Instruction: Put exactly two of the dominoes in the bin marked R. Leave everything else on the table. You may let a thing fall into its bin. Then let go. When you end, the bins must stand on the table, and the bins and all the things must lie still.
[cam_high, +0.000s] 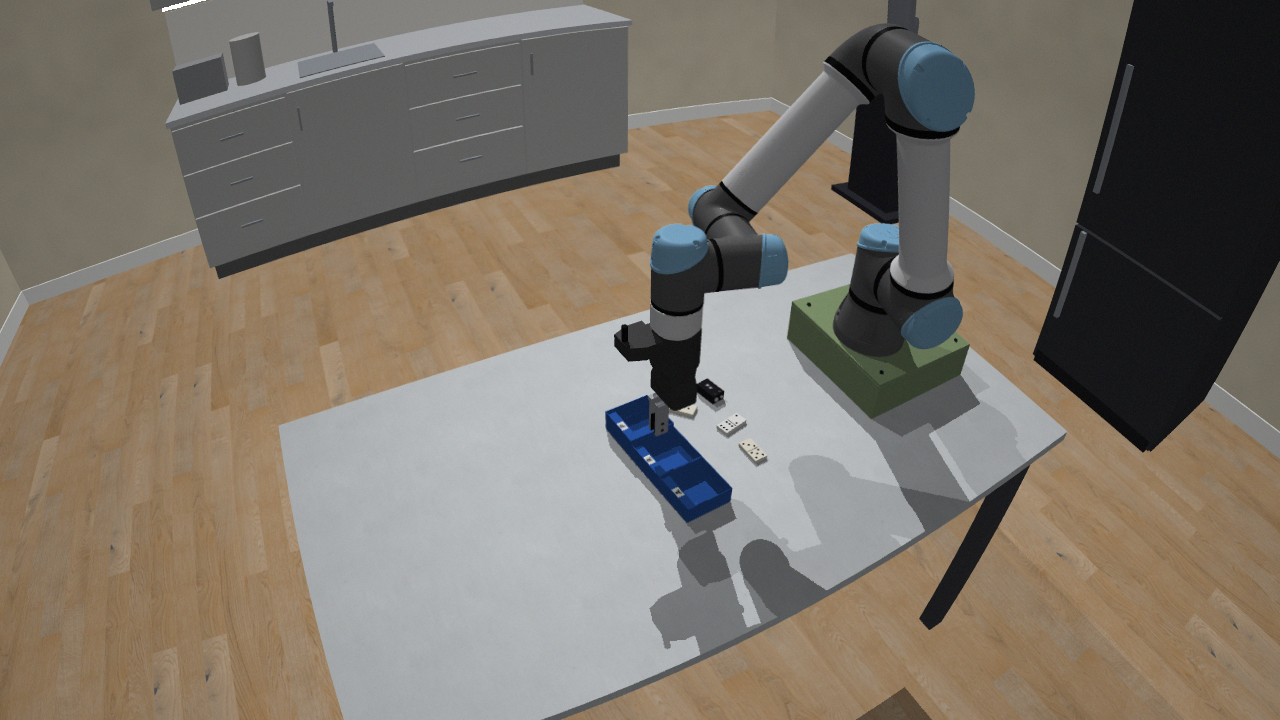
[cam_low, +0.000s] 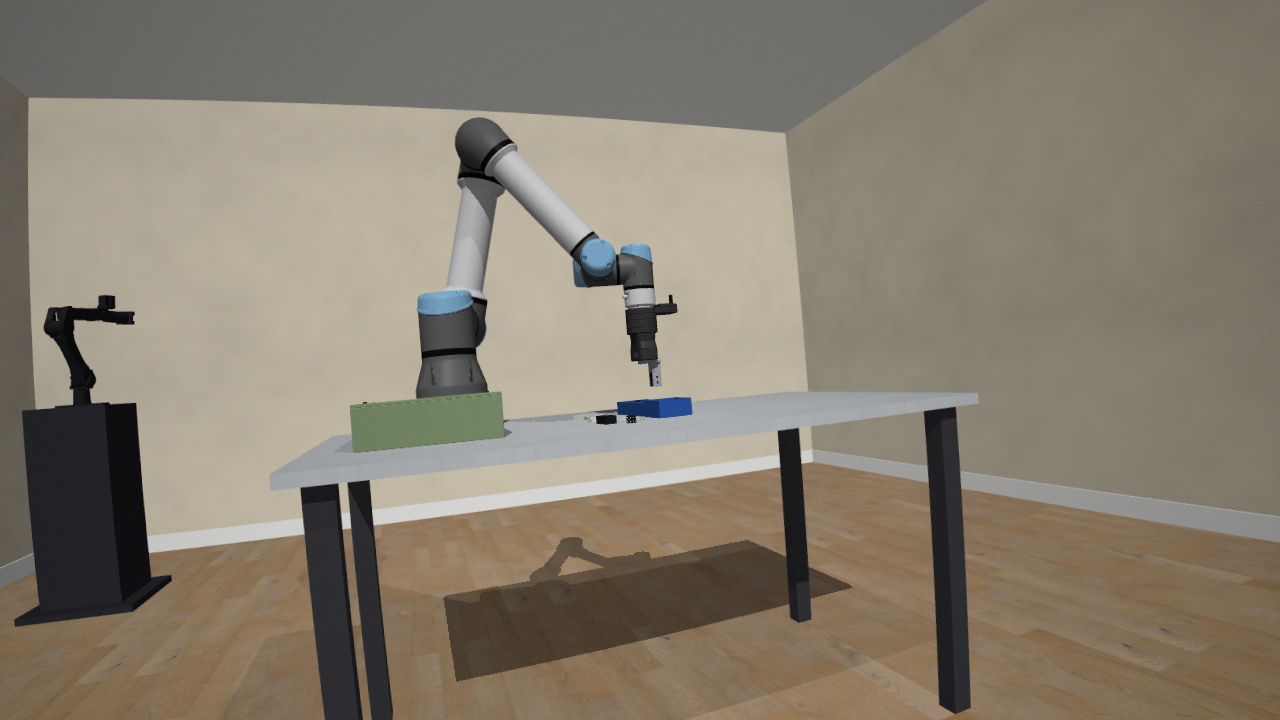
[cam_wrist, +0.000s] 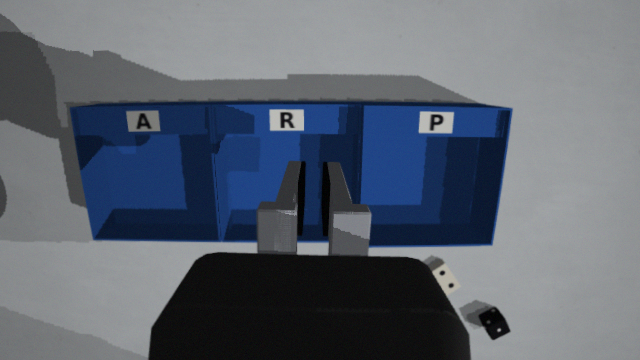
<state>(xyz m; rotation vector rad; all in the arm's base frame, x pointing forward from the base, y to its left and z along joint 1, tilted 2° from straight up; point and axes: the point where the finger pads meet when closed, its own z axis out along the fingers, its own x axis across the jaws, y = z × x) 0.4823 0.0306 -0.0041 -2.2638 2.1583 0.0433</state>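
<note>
Now: the blue three-compartment bin 1 cm behind my hand, 1 cm to the left of it and 7 cm below it. Also, from my hand: black block (16 cm behind, 9 cm to the right, 8 cm below); small black die (12 cm behind, 15 cm to the right, 8 cm below).
</note>
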